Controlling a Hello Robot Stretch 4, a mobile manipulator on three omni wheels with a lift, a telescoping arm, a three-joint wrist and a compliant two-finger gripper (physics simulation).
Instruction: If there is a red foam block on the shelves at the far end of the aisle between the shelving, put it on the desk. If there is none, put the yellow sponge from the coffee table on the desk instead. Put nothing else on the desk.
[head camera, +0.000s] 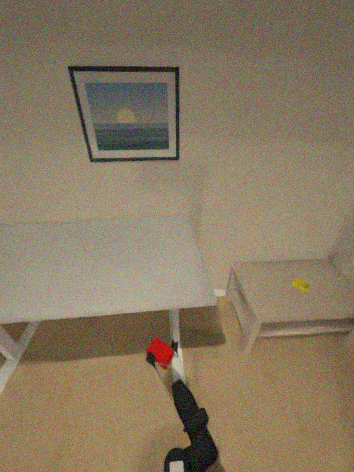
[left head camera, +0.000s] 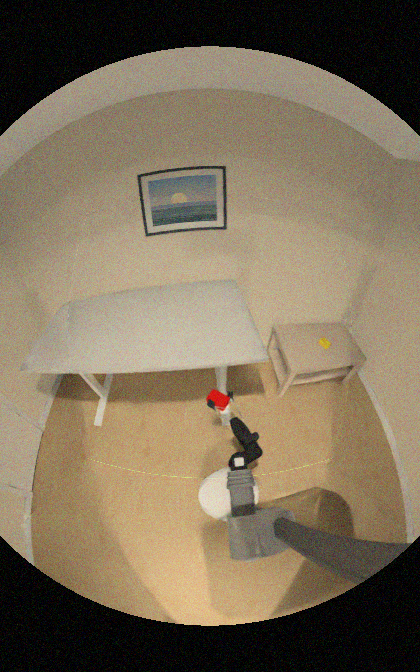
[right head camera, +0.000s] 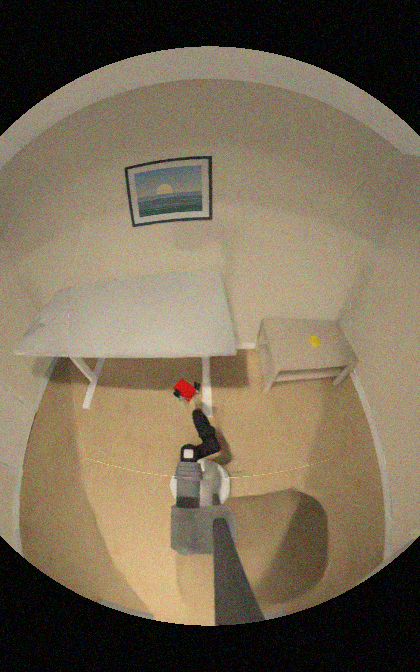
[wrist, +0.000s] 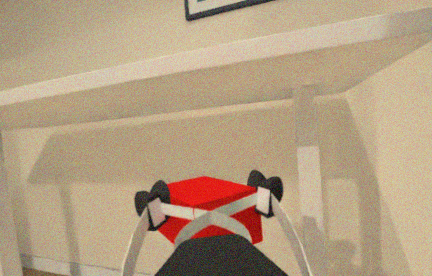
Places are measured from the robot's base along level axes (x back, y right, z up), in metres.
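Where they show: gripper, fingertip midpoint: (head camera: 160, 346) (wrist: 209, 190).
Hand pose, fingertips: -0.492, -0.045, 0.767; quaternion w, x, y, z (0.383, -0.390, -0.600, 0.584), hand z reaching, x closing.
Things, the pixels of their top centre, and the offset from my fingertips, as dx, dy, dz. Level surfaces: height alone.
- red foam block at its top centre: (wrist: 200, 186) (head camera: 160, 349) +0.017, -0.001, +0.008
- yellow sponge at its top centre: (head camera: 302, 282) -0.552, +1.047, -0.299
- coffee table at its surface level: dz -0.344
My gripper (head camera: 162, 352) (left head camera: 220, 400) (right head camera: 187, 390) (wrist: 209, 190) is shut on a red foam block (head camera: 159, 351) (left head camera: 218, 399) (right head camera: 185, 389) (wrist: 205, 189), which sits between its two black fingertips. The gripper and block are in front of the desk's near edge, and in the wrist view they are below the level of the desk top. The white desk (head camera: 100, 270) (left head camera: 155, 330) (right head camera: 140, 315) (wrist: 200, 62) stands against the wall. The yellow sponge (head camera: 301, 285) (left head camera: 325, 343) (right head camera: 314, 341) lies on the coffee table (head camera: 280, 305) (left head camera: 300, 355) (right head camera: 285, 352). The shelves do not show.
The coffee table stands right of the desk, with a narrow gap between them. White desk legs (head camera: 176, 345) (left head camera: 102, 400) (right head camera: 207, 385) (wrist: 310, 185) come down close to the gripper. A framed sunset picture (head camera: 131, 115) (left head camera: 182, 200) (right head camera: 169, 190) hangs on the wall above the desk.
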